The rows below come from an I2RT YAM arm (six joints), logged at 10 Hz.
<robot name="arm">
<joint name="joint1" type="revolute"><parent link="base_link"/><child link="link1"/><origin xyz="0.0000 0.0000 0.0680"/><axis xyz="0 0 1"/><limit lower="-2.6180" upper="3.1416"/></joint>
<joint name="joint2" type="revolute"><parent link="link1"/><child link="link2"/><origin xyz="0.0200 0.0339 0.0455"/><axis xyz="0 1 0"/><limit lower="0.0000" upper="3.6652"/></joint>
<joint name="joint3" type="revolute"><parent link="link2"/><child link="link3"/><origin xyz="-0.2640 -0.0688 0.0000"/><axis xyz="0 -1 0"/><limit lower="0.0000" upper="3.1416"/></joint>
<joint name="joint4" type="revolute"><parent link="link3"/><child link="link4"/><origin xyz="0.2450 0.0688 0.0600"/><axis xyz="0 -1 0"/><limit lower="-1.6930" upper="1.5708"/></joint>
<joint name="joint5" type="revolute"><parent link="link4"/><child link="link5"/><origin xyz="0.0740 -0.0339 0.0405"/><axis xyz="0 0 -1"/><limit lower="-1.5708" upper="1.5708"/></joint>
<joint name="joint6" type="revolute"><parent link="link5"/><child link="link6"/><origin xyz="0.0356 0.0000 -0.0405"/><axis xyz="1 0 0"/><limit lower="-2.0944" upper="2.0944"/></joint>
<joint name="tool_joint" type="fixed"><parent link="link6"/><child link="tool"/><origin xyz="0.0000 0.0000 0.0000" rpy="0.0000 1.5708 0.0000"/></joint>
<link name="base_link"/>
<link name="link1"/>
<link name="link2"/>
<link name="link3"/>
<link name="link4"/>
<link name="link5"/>
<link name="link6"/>
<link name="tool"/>
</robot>
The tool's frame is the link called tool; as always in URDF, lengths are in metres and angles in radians.
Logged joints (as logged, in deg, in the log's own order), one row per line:
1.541 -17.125 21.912 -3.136 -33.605 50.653
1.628 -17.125 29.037 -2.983 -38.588 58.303
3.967 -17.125 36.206 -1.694 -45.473 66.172
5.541 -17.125 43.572 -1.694 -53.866 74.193
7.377 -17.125 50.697 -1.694 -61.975 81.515
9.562 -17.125 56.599 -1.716 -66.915 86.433
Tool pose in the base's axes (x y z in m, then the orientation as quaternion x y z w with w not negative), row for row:
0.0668 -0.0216 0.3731 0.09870 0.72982 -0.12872 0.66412
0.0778 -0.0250 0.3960 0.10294 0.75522 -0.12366 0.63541
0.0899 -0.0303 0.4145 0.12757 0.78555 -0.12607 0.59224
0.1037 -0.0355 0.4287 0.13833 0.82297 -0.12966 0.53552
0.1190 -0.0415 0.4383 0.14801 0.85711 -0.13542 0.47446
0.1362 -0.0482 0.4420 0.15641 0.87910 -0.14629 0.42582
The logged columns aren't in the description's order. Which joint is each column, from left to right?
Columns, left to right: joint5, joint1, joint2, joint6, joint4, joint3.
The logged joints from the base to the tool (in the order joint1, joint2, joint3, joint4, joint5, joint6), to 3 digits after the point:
-17.125 21.912 50.653 -33.605 1.541 -3.136
-17.125 29.037 58.303 -38.588 1.628 -2.983
-17.125 36.206 66.172 -45.473 3.967 -1.694
-17.125 43.572 74.193 -53.866 5.541 -1.694
-17.125 50.697 81.515 -61.975 7.377 -1.694
-17.125 56.599 86.433 -66.915 9.562 -1.716

